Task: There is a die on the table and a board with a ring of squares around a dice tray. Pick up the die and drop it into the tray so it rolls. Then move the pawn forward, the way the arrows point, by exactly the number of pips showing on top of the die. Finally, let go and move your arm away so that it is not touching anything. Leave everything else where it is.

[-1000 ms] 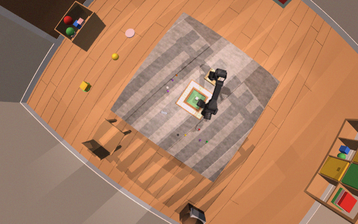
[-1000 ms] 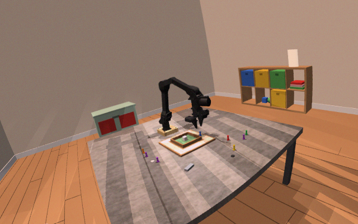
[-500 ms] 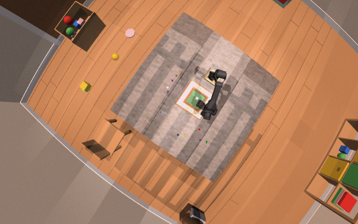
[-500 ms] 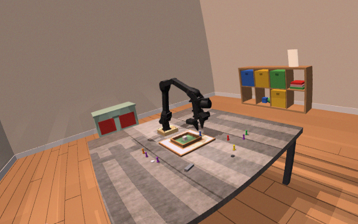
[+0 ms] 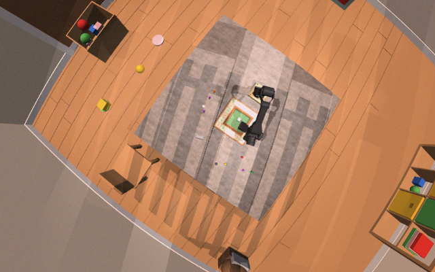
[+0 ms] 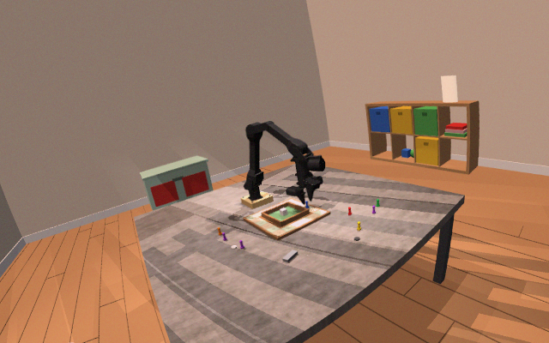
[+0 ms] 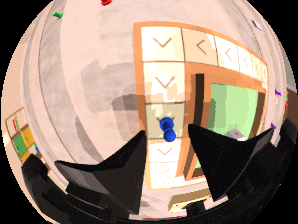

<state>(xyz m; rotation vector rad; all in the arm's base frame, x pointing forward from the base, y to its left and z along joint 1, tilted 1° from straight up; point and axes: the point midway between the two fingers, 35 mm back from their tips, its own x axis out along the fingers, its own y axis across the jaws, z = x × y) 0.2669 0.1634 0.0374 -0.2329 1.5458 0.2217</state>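
My gripper tip is 10 mm above the blue pawn. Also, from my gripper tip: green dice tray (120 mm to the right, 30 mm below); red pawn (180 mm ahead, 110 mm to the left, 20 mm below); white die (10 mm behind, 120 mm to the right, 10 mm below).
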